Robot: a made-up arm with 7 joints. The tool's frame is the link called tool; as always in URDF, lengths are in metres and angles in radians. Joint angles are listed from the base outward. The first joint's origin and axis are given. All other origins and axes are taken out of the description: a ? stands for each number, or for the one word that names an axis. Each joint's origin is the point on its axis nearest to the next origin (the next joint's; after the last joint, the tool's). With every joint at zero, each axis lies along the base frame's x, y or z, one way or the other. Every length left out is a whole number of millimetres.
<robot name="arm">
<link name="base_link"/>
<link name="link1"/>
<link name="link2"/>
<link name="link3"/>
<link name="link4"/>
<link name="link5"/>
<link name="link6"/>
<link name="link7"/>
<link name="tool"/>
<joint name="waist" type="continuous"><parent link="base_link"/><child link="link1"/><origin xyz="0 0.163 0"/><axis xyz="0 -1 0"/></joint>
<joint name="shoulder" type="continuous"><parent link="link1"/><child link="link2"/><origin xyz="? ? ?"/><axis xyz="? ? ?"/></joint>
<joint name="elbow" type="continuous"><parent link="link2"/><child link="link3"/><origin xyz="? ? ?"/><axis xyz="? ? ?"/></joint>
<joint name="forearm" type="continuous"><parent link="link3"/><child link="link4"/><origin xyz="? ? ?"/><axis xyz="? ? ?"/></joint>
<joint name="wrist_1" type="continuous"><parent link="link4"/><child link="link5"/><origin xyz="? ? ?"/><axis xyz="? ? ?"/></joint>
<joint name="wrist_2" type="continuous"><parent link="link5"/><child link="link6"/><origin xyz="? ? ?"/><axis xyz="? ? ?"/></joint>
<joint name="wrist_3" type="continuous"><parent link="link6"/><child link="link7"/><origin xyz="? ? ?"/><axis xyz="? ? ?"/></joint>
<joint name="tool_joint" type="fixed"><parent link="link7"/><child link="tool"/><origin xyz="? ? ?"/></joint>
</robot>
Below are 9 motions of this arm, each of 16 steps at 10 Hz.
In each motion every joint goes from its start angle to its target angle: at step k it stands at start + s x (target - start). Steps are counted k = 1, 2, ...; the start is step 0. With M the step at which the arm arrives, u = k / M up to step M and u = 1 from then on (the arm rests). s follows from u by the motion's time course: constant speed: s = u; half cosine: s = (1 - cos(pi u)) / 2; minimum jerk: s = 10 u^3 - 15 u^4 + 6 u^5.
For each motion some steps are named. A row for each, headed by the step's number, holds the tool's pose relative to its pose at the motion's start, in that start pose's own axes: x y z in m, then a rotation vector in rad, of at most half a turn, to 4 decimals.
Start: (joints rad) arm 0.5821 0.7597 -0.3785 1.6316 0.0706 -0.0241 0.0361
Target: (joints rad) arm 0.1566 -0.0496 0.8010 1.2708 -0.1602 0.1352 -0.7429
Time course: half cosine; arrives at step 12
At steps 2, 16:
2: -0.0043 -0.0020 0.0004 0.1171 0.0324 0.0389
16: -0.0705 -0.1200 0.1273 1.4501 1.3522 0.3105

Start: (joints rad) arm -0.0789 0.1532 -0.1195 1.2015 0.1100 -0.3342 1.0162
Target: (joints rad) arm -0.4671 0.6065 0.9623 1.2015 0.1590 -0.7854 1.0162
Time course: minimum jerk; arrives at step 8
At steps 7, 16:
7: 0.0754 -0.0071 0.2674 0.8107 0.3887 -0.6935
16: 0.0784 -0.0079 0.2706 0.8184 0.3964 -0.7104

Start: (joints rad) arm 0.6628 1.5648 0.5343 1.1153 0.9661 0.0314 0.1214
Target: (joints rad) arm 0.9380 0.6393 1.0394 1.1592 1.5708 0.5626 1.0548
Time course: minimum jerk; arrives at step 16
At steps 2, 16:
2: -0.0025 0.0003 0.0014 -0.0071 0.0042 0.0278
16: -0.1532 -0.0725 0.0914 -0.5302 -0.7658 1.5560

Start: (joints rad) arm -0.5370 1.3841 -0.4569 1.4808 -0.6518 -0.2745 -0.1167
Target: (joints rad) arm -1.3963 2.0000 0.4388 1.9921 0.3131 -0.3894 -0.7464
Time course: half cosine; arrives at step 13
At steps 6, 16:
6: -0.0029 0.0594 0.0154 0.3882 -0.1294 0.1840
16: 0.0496 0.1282 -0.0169 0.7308 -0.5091 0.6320

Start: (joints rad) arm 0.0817 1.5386 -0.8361 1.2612 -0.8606 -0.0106 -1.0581
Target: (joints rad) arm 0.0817 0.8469 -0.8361 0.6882 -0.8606 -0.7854 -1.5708
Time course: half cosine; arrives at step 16
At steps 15, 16:
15: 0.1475 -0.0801 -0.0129 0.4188 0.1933 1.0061
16: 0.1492 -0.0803 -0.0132 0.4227 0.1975 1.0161

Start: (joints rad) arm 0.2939 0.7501 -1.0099 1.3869 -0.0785 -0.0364 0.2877
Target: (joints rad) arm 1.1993 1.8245 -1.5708 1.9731 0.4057 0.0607 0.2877
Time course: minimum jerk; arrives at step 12
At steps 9, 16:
9: 0.0249 0.0700 0.2041 0.3098 0.3146 -0.0232
16: 0.0316 0.0592 0.2223 0.3705 0.3301 0.0368

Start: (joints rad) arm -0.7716 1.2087 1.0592 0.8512 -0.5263 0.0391 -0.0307
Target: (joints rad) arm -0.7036 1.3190 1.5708 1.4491 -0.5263 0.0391 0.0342
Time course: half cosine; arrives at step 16
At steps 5, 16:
5: 0.0144 0.0309 -0.0012 0.1526 -0.0809 0.0814
16: 0.0395 0.1367 0.0401 0.7420 -0.3283 0.2625

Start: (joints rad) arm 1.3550 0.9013 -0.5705 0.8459 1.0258 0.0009 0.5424
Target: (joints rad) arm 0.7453 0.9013 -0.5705 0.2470 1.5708 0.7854 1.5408
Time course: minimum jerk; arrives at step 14
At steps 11, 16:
11: -0.1370 0.0246 0.1605 -0.1646 0.3251 1.3402
16: -0.1409 0.0241 0.1763 -0.1471 0.2760 1.4276

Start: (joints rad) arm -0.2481 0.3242 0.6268 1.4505 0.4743 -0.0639 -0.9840
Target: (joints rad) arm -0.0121 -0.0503 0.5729 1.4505 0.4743 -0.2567 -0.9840
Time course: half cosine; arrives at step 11
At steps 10, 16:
10: -0.0286 -0.0466 0.0859 0.0122 0.2809 0.3537
16: -0.0287 -0.0477 0.0879 0.0124 0.2869 0.3609

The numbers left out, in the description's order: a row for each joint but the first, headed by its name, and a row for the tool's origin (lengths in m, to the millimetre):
shoulder: xyz 0 0 0, axis 1 0 0
elbow: xyz 0 0 -0.211, axis 0 0 1
forearm: xyz 0 0 0, axis 0 -1 0
wrist_1: xyz 0 0 -0.162, axis 0 0 1
wrist_2: xyz 0 0 0, axis 0 1 0
wrist_3: xyz 0 0 0, axis -1 0 0
tool: xyz 0 0 0

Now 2 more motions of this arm.
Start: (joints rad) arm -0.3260 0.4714 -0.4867 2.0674 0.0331 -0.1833 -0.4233
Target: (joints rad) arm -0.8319 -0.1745 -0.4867 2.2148 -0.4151 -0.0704 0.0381
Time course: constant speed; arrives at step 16
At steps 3, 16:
3: 0.0048 -0.0215 0.0124 -0.0371 0.0339 0.0464
16: 0.0501 -0.0893 0.0410 -0.0769 0.2310 0.1793

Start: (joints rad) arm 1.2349 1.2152 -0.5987 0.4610 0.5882 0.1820 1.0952
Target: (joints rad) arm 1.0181 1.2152 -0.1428 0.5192 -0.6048 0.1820 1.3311
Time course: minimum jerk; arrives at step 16
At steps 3, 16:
3: -0.0005 0.0000 0.0005 0.0000 0.0392 -0.0219
16: -0.0105 0.0018 0.0160 0.0506 0.8666 -0.3092

